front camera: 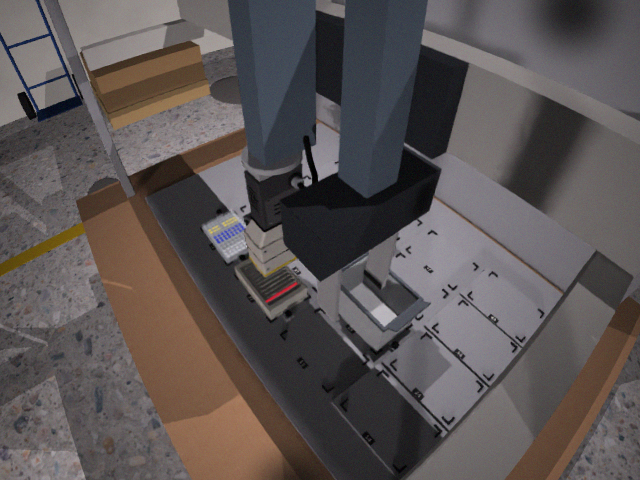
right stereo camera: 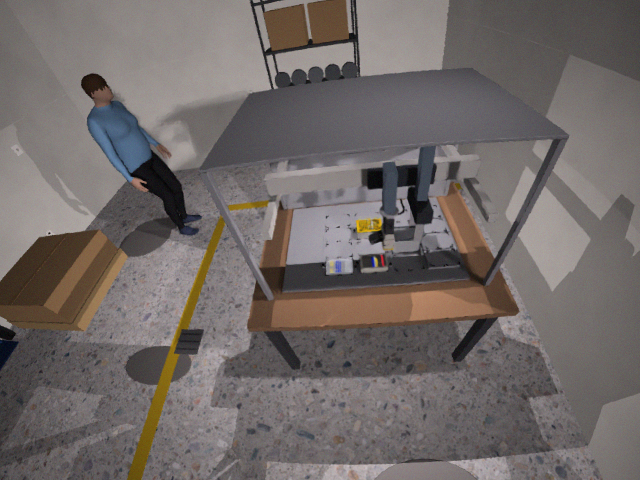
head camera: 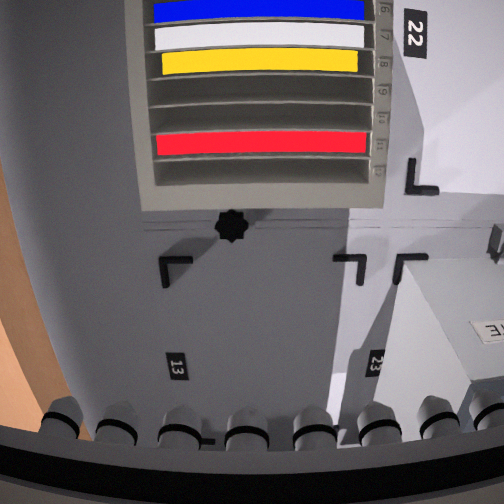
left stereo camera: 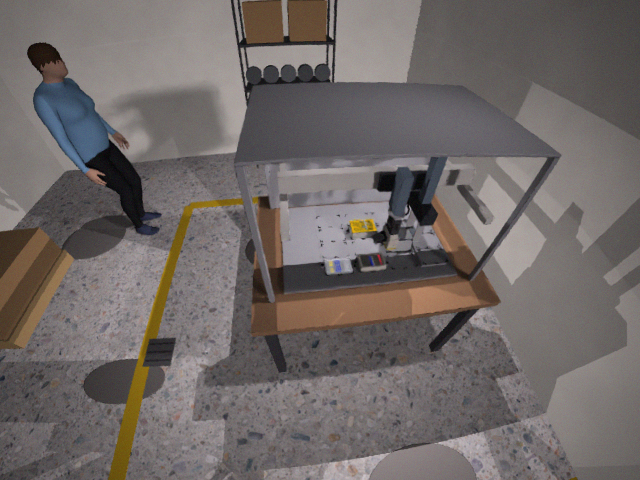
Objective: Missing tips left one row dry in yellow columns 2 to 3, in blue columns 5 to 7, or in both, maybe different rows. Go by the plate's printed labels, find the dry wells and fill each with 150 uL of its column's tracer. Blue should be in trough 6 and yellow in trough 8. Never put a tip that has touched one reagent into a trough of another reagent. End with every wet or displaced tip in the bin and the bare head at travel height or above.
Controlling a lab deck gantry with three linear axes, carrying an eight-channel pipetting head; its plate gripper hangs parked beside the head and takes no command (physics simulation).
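Note:
Rear wall panel [front camera: 586,53] visible.

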